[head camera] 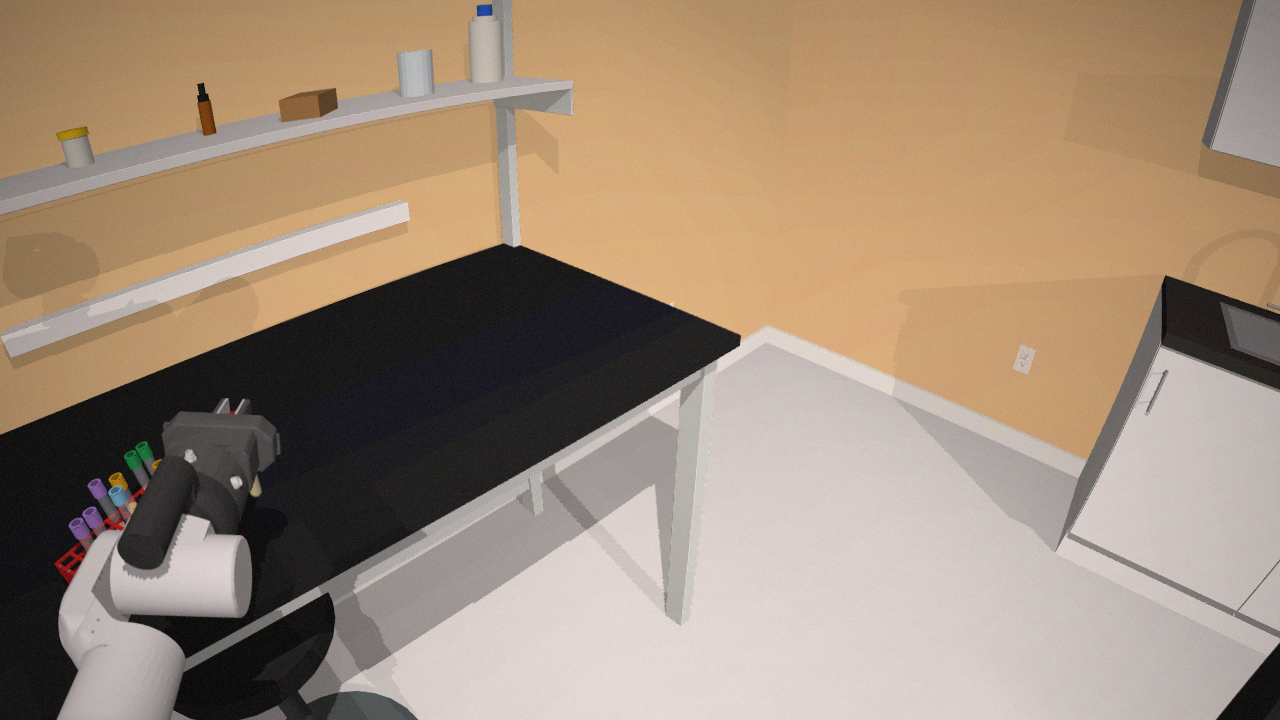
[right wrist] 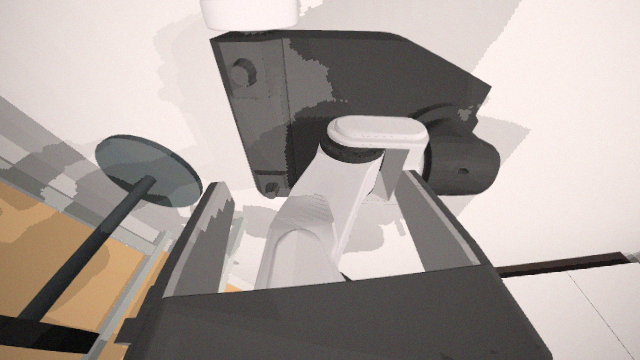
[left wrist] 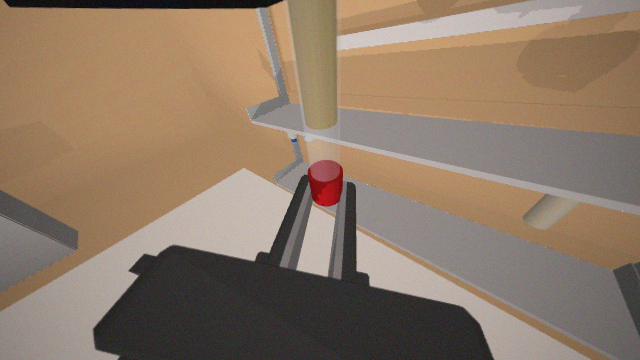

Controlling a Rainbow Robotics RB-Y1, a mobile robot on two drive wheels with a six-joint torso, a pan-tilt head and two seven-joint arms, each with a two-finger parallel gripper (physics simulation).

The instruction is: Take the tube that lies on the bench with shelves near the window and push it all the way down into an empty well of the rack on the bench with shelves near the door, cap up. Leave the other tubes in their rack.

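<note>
My left gripper (head camera: 234,408) (left wrist: 327,188) is shut on the red cap of the tube (left wrist: 320,70). The tube hangs down with its cap up; its lower end also shows below the gripper in the head view (head camera: 256,487). The gripper is above the black bench (head camera: 465,358), right of the red rack (head camera: 64,565). The rack holds several tubes with purple, blue, orange and green caps at the left of the head view. My arm hides part of the rack, and its empty wells cannot be told clearly. My right gripper (right wrist: 316,187) is open and empty, away from the bench.
A shelf (head camera: 358,114) with a jar, bottles, a box and a beaker runs along the wall above the bench. A black stool seat (head camera: 286,640) stands at the bench's front edge, below my left arm. A white cabinet (head camera: 1172,474) stands at the right.
</note>
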